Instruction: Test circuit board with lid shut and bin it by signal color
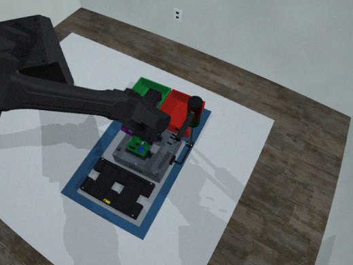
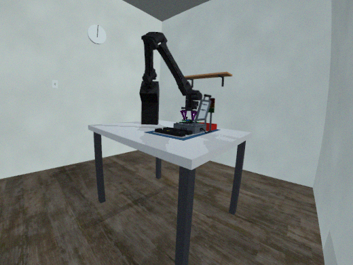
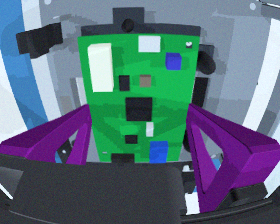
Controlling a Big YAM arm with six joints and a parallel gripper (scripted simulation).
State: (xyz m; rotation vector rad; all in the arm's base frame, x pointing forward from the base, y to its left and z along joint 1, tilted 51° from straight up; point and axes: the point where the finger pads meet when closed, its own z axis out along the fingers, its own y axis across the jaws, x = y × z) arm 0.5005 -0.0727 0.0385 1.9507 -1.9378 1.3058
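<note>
Right now my hand is right at the green circuit board. Also, from my hand: black latch hook: 7 cm to the left, 5 cm behind; red bin: 19 cm to the left, 9 cm ahead, 8 cm below; tester lid: 12 cm ahead, 9 cm above, 3 cm to the right.
</note>
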